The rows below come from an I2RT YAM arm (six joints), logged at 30 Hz.
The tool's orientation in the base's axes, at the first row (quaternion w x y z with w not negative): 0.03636 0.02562 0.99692 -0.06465
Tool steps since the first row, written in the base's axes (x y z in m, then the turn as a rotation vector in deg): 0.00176 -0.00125 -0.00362 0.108 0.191 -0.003; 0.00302 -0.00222 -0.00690 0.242 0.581 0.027; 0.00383 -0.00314 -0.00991 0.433 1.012 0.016; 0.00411 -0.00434 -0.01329 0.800 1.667 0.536; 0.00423 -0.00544 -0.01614 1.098 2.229 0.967; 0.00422 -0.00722 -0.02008 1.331 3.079 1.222; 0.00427 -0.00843 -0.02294 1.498 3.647 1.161; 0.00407 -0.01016 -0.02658 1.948 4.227 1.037; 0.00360 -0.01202 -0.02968 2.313 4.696 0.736; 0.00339 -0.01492 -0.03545 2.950 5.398 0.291; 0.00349 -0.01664 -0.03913 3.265 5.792 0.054; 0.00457 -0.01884 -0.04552 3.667 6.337 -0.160; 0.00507 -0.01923 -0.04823 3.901 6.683 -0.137
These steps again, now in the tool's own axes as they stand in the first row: -0.00154 -0.00068 0.00387 -0.098 0.196 -0.015; -0.00259 -0.00115 0.00732 -0.216 0.585 -0.086; -0.00321 -0.00164 0.01048 -0.386 1.024 -0.118; -0.00329 -0.00238 0.01400 -0.760 1.627 -0.693; -0.00324 -0.00310 0.01697 -1.064 2.146 -1.172; -0.00302 -0.00436 0.02110 -1.276 2.968 -1.519; -0.00291 -0.00520 0.02409 -1.411 3.548 -1.521; -0.00251 -0.00646 0.02790 -1.823 4.163 -1.444; -0.00189 -0.00793 0.03117 -2.142 4.686 -1.182; -0.00138 -0.01008 0.03725 -2.710 5.473 -0.790; -0.00128 -0.01131 0.04112 -2.988 5.911 -0.585; -0.00197 -0.01262 0.04780 -3.346 6.501 -0.417; -0.00229 -0.01263 0.05056 -3.565 6.853 -0.469
